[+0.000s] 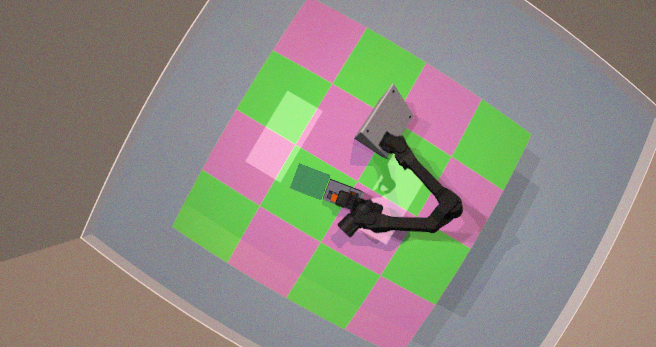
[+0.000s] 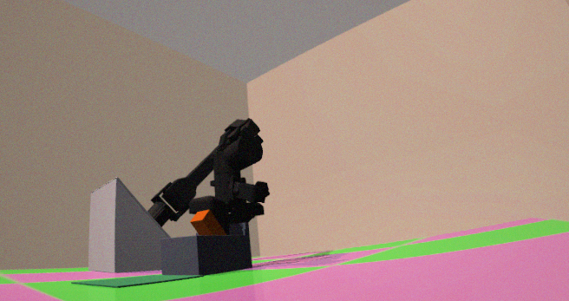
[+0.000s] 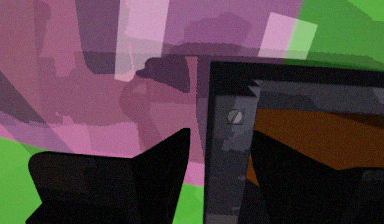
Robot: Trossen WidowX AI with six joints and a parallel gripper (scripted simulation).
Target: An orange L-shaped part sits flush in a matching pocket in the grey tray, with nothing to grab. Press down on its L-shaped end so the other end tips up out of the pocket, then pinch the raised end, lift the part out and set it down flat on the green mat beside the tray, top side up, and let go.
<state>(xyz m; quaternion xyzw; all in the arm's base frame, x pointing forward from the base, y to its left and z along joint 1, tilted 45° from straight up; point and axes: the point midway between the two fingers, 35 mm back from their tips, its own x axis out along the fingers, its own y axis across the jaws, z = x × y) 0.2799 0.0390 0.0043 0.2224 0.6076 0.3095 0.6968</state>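
My gripper tip is now 5 cm to the left of the orange L-shaped part, 1 cm below it and 1 cm short of it. The rest, counted from my gripper tip: green mat (22 cm to the right, 5 cm below, 3 cm ahead).
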